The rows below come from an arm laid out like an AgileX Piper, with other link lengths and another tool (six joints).
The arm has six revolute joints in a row. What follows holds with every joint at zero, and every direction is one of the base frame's. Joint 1 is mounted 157.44 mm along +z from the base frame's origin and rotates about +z. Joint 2 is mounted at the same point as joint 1 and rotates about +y. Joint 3 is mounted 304.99 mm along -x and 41.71 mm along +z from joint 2 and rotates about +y. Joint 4 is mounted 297.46 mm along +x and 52.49 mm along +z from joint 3 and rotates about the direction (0.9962, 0, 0.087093). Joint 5 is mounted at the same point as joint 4 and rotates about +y. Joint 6 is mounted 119.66 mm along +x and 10.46 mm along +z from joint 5 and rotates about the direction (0.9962, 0, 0.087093). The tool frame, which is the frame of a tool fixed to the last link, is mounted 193.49 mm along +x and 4.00 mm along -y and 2.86 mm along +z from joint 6; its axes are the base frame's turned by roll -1.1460, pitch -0.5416 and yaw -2.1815 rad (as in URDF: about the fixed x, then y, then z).
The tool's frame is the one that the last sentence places.
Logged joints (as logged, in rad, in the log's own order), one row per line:
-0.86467, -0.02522, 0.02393, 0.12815, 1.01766, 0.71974
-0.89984, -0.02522, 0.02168, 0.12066, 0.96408, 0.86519
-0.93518, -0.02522, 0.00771, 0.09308, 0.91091, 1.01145
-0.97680, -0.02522, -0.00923, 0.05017, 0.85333, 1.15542
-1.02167, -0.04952, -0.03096, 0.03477, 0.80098, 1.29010
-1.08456, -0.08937, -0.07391, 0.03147, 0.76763, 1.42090
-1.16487, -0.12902, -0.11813, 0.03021, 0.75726, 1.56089
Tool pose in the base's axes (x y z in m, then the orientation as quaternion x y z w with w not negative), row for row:
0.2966, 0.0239, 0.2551, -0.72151, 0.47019, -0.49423, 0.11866
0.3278, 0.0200, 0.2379, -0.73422, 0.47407, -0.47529, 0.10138
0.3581, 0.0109, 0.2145, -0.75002, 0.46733, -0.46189, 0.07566
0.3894, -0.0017, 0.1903, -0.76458, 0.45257, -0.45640, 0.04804
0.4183, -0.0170, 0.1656, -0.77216, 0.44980, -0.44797, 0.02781
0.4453, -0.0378, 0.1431, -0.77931, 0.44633, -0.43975, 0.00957
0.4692, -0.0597, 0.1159, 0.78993, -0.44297, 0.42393, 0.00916
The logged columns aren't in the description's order. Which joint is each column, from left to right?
Columns, left to right: joint 3, joint 1, joint 6, joint 4, joint 5, joint 2.
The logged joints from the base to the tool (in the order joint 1, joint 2, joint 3, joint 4, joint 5, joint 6), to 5 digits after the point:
-0.02522, 0.71974, -0.86467, 0.12815, 1.01766, 0.02393
-0.02522, 0.86519, -0.89984, 0.12066, 0.96408, 0.02168
-0.02522, 1.01145, -0.93518, 0.09308, 0.91091, 0.00771
-0.02522, 1.15542, -0.97680, 0.05017, 0.85333, -0.00923
-0.04952, 1.29010, -1.02167, 0.03477, 0.80098, -0.03096
-0.08937, 1.42090, -1.08456, 0.03147, 0.76763, -0.07391
-0.12902, 1.56089, -1.16487, 0.03021, 0.75726, -0.11813

